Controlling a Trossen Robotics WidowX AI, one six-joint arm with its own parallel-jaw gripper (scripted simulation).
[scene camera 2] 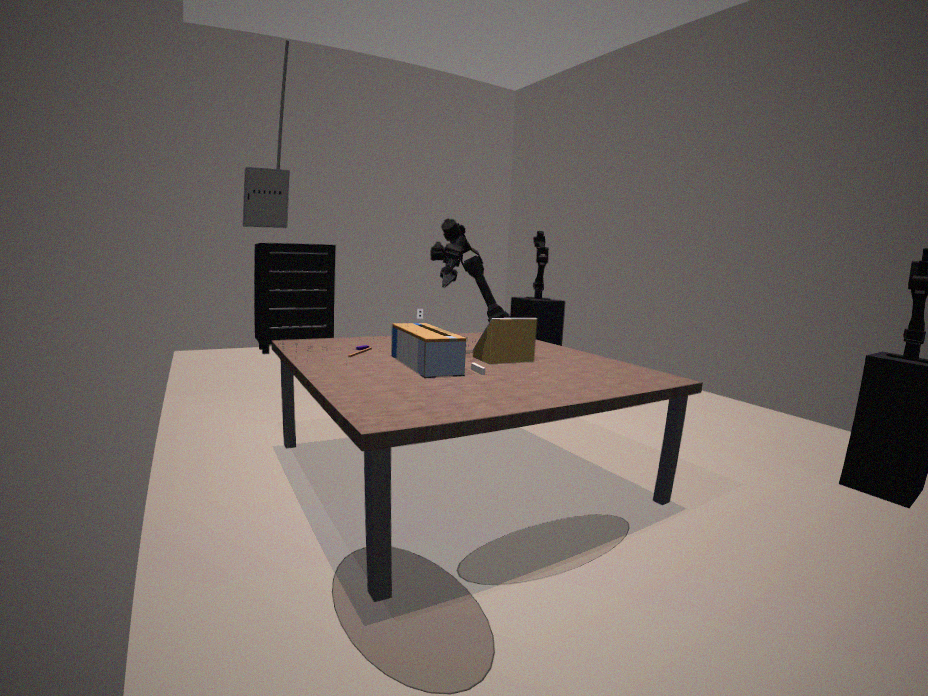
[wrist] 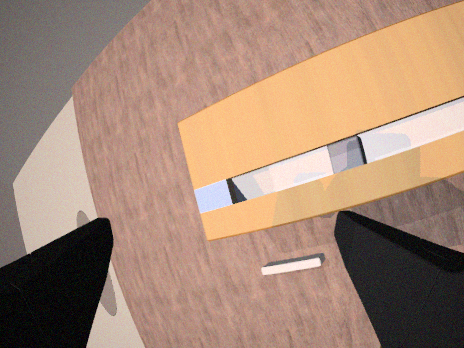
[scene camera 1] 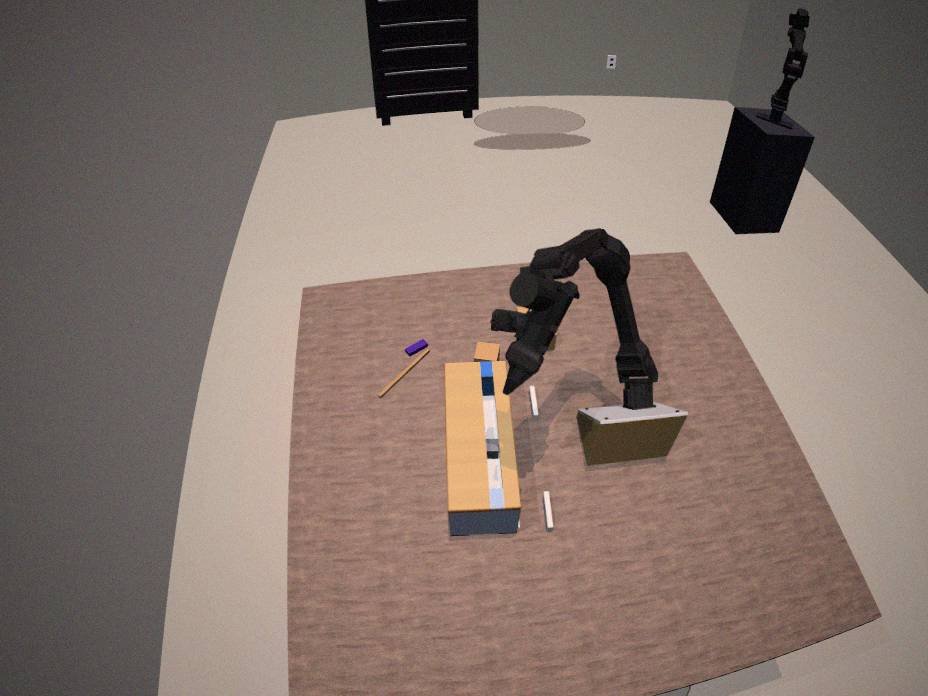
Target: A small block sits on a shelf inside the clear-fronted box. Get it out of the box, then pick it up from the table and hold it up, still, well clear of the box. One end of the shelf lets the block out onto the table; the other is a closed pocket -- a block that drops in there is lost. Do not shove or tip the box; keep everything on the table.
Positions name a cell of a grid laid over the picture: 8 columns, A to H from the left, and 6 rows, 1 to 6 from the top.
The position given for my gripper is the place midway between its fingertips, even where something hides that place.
My gripper shows in scene camera 2 (D3), in the wrist view (D4) and in scene camera 1 (E4). A long box shows in scene camera 2 (D4), in the wrist view (E3) and in scene camera 1 (E5).
